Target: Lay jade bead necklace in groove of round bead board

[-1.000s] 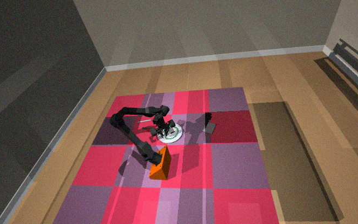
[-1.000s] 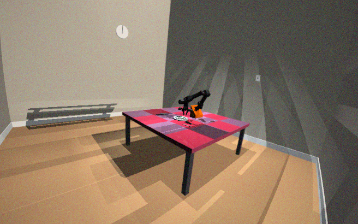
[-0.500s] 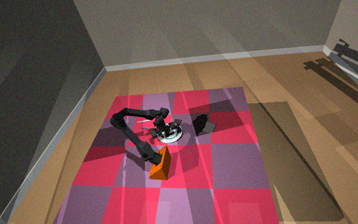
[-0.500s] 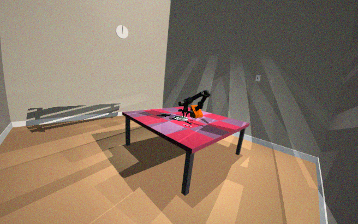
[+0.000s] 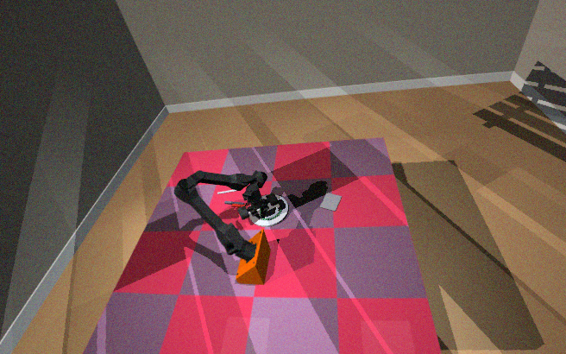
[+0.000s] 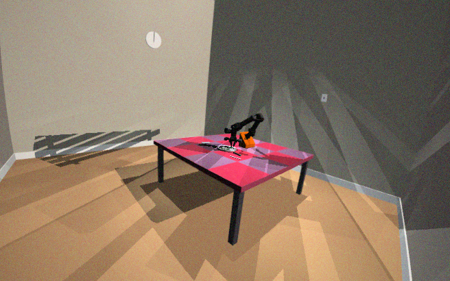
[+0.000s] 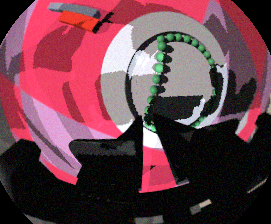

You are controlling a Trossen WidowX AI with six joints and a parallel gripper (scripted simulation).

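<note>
The round white bead board is 50 mm ahead of my gripper tip, 30 mm to the right of it and 10 mm below it. The rest, counted from my gripper tip: red-handled tool: 100 mm ahead, 150 mm to the left, 10 mm below; flat grey pad: 90 mm ahead, 340 mm to the right, 10 mm below; thin white rod: 200 mm ahead, 220 mm to the left, 10 mm below.
</note>
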